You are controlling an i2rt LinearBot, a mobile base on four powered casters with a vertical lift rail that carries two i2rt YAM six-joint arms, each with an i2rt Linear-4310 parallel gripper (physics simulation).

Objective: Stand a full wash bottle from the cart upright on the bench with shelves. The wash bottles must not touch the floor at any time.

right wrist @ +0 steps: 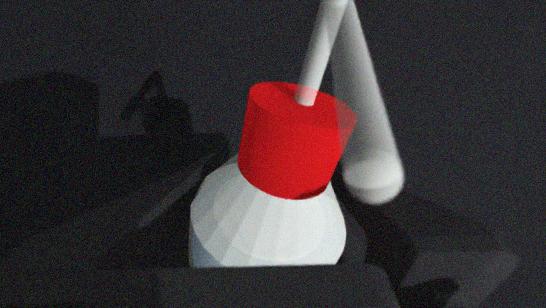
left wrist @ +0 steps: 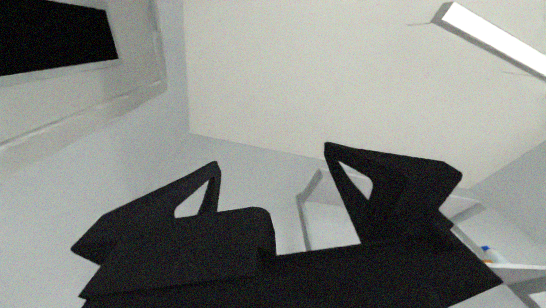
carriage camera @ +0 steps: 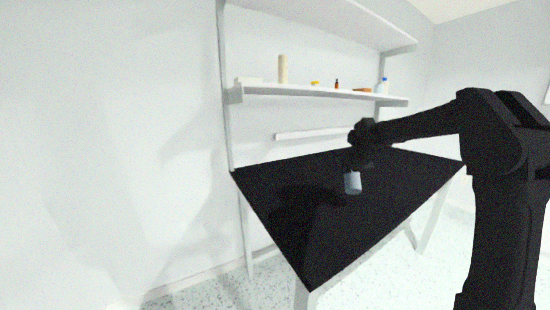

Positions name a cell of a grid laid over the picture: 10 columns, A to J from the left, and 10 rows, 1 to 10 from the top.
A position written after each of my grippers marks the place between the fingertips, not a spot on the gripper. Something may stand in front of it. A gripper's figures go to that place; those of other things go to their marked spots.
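A bench with shelves (right wrist: B4) stands 28 cm from the lens; my right gripper (right wrist: E6), 12 cm from the lens.
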